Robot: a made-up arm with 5 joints.
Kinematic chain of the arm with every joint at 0, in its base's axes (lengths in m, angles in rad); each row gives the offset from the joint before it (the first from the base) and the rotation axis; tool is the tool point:
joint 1: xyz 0 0 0.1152 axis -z
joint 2: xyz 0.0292 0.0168 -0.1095 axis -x
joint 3: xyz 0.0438 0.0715 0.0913 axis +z
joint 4: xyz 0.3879 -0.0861 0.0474 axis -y
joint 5: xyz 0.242 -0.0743 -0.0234 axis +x
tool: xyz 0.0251 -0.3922 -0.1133
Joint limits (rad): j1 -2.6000..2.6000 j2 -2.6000..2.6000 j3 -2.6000..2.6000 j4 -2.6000..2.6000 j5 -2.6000..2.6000
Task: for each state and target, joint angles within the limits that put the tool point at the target. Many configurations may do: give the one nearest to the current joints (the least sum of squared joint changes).
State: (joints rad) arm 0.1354 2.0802 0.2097 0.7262 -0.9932
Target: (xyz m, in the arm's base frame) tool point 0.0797 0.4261 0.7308
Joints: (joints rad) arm -0.4682 1.5765 -0.6167 0.2442 -0.6499
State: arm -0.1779 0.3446 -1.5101 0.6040 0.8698
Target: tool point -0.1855 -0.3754 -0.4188
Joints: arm -0.0626 -0.2134 -1.6515 -0.2250 1.0989
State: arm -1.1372 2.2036 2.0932 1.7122 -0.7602
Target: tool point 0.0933 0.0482 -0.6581
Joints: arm -0.9217 2.5634 2.6000 1.1804 -1.4892
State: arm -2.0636 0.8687 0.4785 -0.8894 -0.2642
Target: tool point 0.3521 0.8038 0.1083
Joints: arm -1.2925 0.7259 0.4492 -0.7698 -0.4576
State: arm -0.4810 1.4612 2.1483 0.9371 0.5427
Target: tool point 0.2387 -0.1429 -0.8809
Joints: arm -0.5503 1.7231 1.9768 0.3125 0.7074
